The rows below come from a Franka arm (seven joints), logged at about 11 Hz.
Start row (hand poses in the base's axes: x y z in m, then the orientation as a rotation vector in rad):
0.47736 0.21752 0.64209 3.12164 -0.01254 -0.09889
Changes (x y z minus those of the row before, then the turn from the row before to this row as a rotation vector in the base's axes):
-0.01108 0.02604 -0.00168 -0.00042 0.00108 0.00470
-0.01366 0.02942 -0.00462 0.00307 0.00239 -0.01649
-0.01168 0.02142 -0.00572 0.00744 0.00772 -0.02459
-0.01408 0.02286 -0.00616 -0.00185 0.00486 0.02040
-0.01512 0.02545 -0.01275 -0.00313 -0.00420 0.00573
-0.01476 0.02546 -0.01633 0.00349 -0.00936 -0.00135
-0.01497 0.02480 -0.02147 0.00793 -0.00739 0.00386
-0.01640 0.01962 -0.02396 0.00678 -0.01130 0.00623
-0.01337 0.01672 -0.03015 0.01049 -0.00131 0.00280
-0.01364 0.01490 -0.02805 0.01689 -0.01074 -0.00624
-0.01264 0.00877 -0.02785 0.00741 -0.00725 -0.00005
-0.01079 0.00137 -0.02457 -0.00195 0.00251 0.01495
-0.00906 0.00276 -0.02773 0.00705 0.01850 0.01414
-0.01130 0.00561 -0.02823 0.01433 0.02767 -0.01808
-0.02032 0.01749 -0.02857 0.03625 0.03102 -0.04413
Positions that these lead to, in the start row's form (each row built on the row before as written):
0.46628 0.24356 0.64041 3.12104 -0.00521 -0.10049
0.45262 0.27298 0.63579 3.12436 -0.03079 -0.10459
0.44094 0.29440 0.63007 3.13149 -0.06890 -0.11735
0.42686 0.31726 0.62391 3.12903 -0.03700 -0.12467
0.41174 0.34271 0.61116 3.12608 -0.02823 -0.11787
0.39698 0.36817 0.59483 3.13020 -0.03027 -0.10342
0.38201 0.39297 0.57336 3.13848 -0.02393 -0.09217
0.36561 0.41259 0.54940 -3.13567 0.01384 0.07443
0.35224 0.42931 0.51925 -3.12531 0.00902 0.07222
0.33860 0.44421 0.49120 -3.10856 0.01793 0.05514
0.32596 0.45298 0.46335 -3.10129 0.01758 0.04383
0.31517 0.45435 0.43878 -3.10345 -0.00549 0.04820
0.30611 0.45711 0.41105 -3.09589 -0.02700 0.07713
0.29481 0.46272 0.38282 -3.07968 0.00139 0.11857
0.27449 0.48021 0.35425 -3.03899 0.06781 0.16236

